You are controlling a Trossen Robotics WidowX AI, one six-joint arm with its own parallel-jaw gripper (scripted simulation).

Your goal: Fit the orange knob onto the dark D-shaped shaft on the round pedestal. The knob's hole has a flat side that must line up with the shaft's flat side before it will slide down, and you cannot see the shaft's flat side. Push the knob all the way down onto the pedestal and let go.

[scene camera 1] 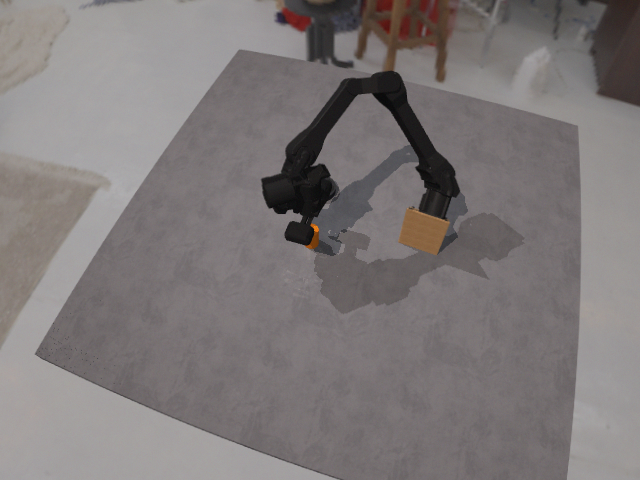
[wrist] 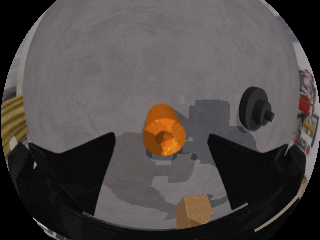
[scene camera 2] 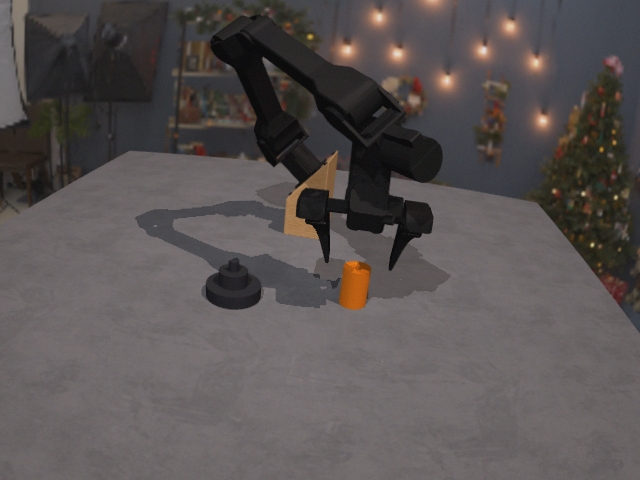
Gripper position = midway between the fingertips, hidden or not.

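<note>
Open and holding nothing, the gripper appears at (scene camera 2: 358, 265), (scene camera 1: 309, 229) and (wrist: 163, 138). The scene also has an orange knob, visible at (scene camera 2: 355, 279) and (wrist: 163, 134), and a dark round pedestal, visible at (scene camera 2: 232, 287) and (wrist: 254, 111).
</note>
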